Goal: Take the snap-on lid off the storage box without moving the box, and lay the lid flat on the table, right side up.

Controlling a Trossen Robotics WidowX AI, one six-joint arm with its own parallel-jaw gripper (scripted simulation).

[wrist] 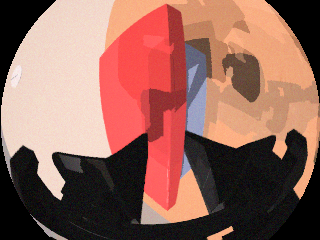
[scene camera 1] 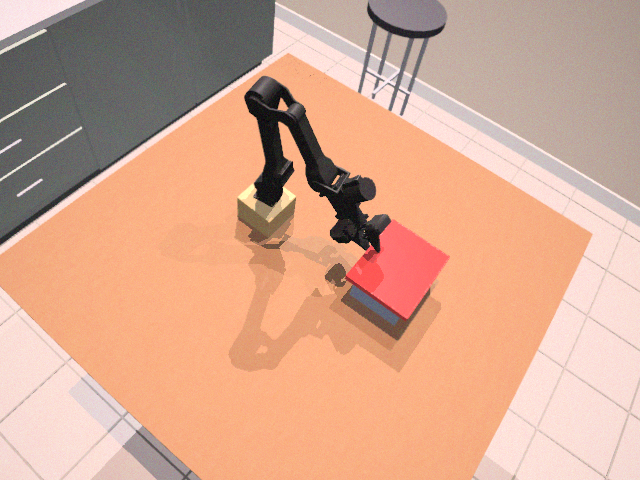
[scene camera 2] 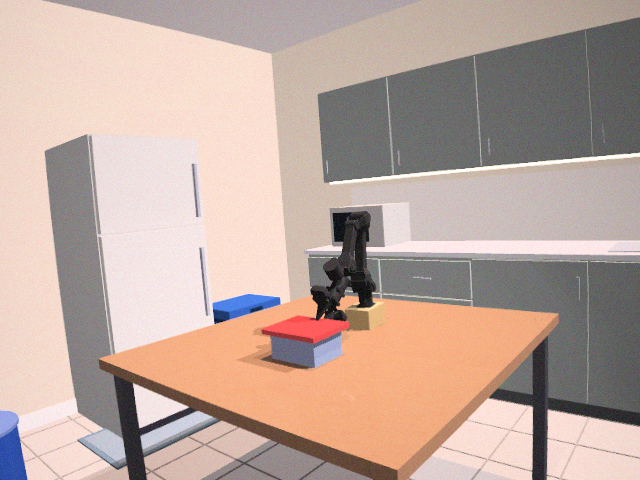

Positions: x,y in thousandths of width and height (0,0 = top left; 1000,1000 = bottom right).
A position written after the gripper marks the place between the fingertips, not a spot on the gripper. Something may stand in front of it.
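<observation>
You'd find the gripper in the wrist view (517,569), and there's a red lid with it in the wrist view (445,315). The gripper's there again in scene camera 1 (585,524), and so is the lid, in scene camera 1 (621,578). As for scene camera 2, the gripper shows in scene camera 2 (499,674) and the lid in scene camera 2 (480,686).
</observation>
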